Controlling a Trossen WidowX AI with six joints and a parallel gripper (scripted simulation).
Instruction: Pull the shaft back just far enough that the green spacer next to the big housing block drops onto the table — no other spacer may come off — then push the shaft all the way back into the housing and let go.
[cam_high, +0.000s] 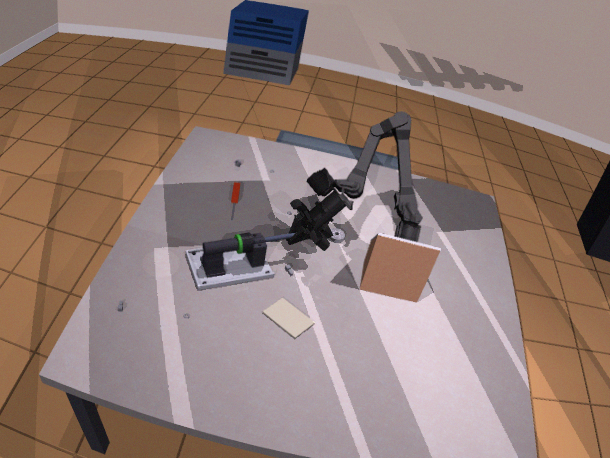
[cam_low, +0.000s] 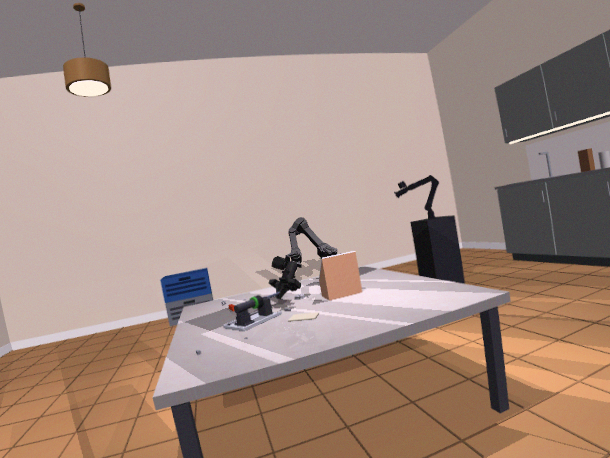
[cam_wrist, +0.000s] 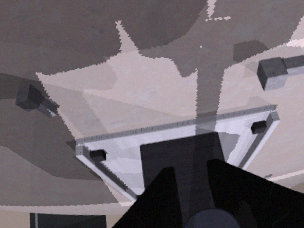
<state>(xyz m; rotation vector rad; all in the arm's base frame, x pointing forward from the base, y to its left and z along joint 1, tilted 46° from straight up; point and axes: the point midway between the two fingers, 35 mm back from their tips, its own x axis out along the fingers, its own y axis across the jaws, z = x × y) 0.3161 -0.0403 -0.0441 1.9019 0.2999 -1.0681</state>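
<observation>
The thin shaft lies 50 mm ahead of my gripper tip, 40 mm to the left of it and 20 mm above it. The rest, counted from my gripper tip: green spacer 130 mm ahead, 90 mm to the left, 20 mm above; then beige card 240 mm to the left, 70 mm behind, 50 mm below; then toothed disc 150 mm to the right, 130 mm behind, 50 mm below.
</observation>
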